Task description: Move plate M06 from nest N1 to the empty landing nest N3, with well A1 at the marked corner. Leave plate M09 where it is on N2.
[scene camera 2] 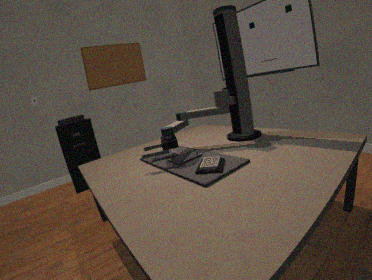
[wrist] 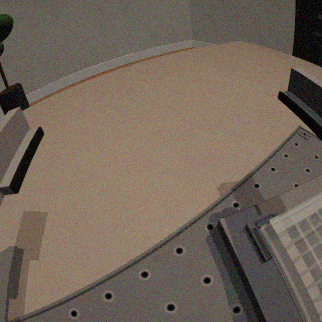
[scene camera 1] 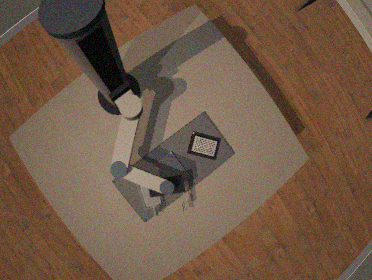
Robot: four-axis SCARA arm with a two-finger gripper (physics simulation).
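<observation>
A pale gridded plate [scene camera 1: 153,200] [wrist: 306,250] sits in a nest at the left end of the dark perforated board [scene camera 1: 221,146] [scene camera 2: 231,168] [wrist: 142,302], partly hidden by the arm in scene camera 1. Another pale plate [scene camera 1: 204,145] [scene camera 2: 211,161] sits in a black-rimmed nest toward the board's other end. Between them, the middle nest [scene camera 1: 169,157] [scene camera 2: 182,156] is partly shadowed and carries no plate. Plate and nest labels are unreadable. My gripper [scene camera 1: 170,206] [scene camera 2: 151,152] [wrist: 162,90] is open and empty, low near the board's edge; its fingers are far apart, with the left-end plate off to the lower right in the wrist view.
The board lies on a beige table [scene camera 1: 250,100] [scene camera 2: 200,215] [wrist: 150,175]. The arm's column [scene camera 1: 92,55] [scene camera 2: 240,85] stands at the rear of the table in scene camera 2. A dark cabinet [scene camera 2: 79,152] stands beyond the table, and a potted plant [wrist: 14,97] shows at the wrist view's left edge.
</observation>
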